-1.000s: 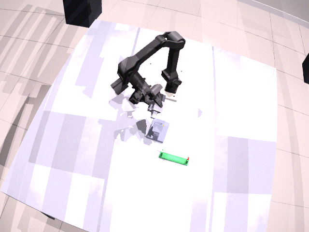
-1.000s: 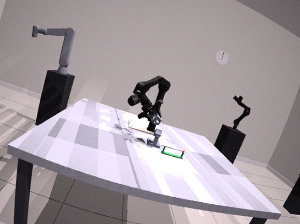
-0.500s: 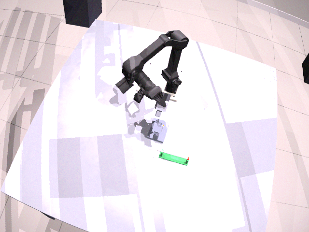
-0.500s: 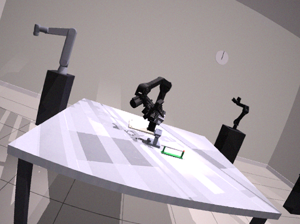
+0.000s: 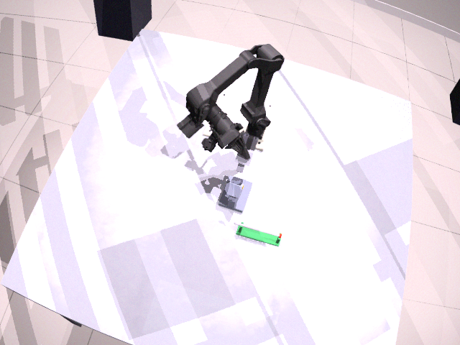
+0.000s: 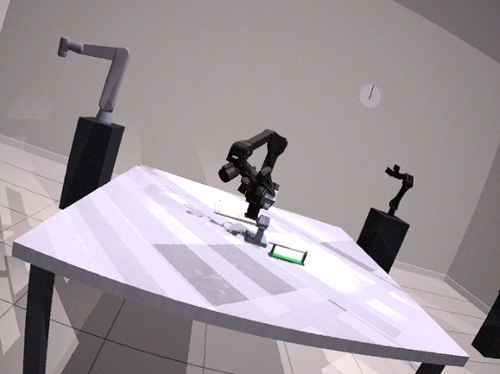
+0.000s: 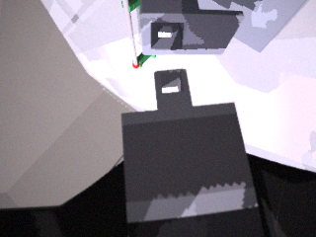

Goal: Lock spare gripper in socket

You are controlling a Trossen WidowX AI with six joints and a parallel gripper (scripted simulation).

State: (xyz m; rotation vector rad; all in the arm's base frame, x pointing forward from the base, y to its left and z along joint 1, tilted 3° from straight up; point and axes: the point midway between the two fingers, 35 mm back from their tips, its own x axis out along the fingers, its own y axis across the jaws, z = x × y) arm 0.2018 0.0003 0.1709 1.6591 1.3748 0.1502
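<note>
My gripper tip is now 16 cm short of the green cradle, 10 cm to the right of it and 14 cm above it. The rest, counted from my gripper tip: grey mount (6 cm ahead, 1 cm to the right, 11 cm below); spare gripper (1 cm to the right).
</note>
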